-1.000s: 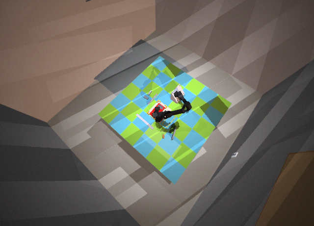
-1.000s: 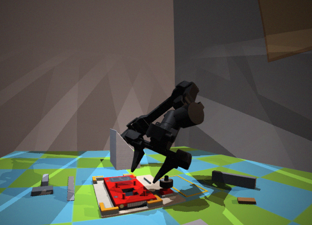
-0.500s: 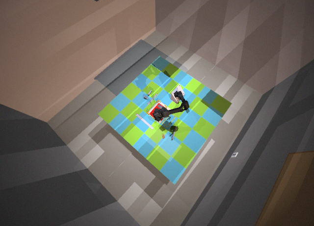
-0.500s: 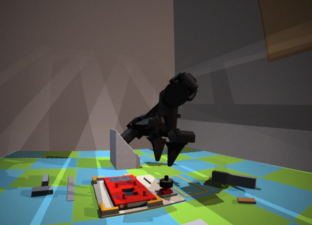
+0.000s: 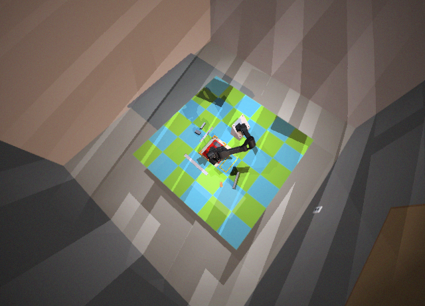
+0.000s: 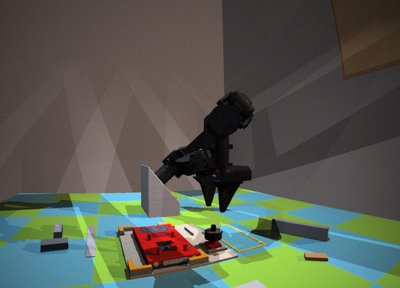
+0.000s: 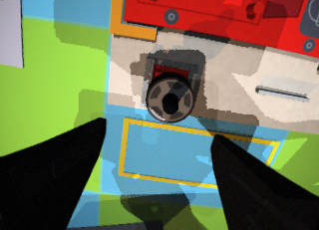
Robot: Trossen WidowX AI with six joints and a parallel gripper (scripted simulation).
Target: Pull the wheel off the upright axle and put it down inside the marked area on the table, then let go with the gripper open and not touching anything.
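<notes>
Now: the wheel 10 mm behind my gripper tip and 60 mm below it. Round my gripper tip: brown block 140 mm ahead, 180 mm to the left, 100 mm below; then upright axle 10 mm behind, 70 mm below.
</notes>
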